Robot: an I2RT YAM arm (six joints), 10 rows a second.
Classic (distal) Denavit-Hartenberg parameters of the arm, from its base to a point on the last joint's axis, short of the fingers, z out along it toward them. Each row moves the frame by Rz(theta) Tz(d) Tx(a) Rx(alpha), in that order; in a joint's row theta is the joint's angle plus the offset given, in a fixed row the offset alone. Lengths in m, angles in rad.
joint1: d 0.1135, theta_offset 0, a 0.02, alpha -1.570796
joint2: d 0, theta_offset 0, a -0.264, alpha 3.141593
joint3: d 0, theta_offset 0.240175, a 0.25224, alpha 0
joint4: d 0, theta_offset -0.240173, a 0.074, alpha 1.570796
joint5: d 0, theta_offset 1.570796, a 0, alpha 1.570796
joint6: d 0.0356, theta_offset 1.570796, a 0, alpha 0
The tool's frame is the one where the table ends.
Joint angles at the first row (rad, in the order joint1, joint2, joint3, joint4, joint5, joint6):
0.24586, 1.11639, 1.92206, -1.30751, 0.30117, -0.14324
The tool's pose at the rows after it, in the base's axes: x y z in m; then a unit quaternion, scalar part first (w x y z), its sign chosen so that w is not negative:
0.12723 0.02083 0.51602 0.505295 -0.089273 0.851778 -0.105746
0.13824 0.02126 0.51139 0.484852 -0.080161 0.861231 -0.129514
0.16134 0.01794 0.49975 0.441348 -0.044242 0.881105 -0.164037
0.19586 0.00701 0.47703 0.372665 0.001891 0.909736 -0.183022
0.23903 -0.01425 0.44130 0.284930 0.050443 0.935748 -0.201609
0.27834 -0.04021 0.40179 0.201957 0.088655 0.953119 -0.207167
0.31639 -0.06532 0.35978 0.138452 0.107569 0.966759 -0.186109
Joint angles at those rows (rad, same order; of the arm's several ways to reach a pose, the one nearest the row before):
0.24550, 1.12479, 1.92208, -1.30904, 0.30577, -0.14323
0.24054, 1.15490, 1.92165, -1.32390, 0.35231, -0.14209
0.19894, 1.21520, 1.91408, -1.35215, 0.41333, -0.10777
0.10969, 1.30292, 1.88811, -1.38496, 0.41868, -0.05816
0.00093, 1.41968, 1.84122, -1.39677, 0.41866, -0.02157
-0.09327, 1.55053, 1.81110, -1.39641, 0.40761, 0.00096
-0.16536, 1.69547, 1.80535, -1.36780, 0.35420, -0.00018

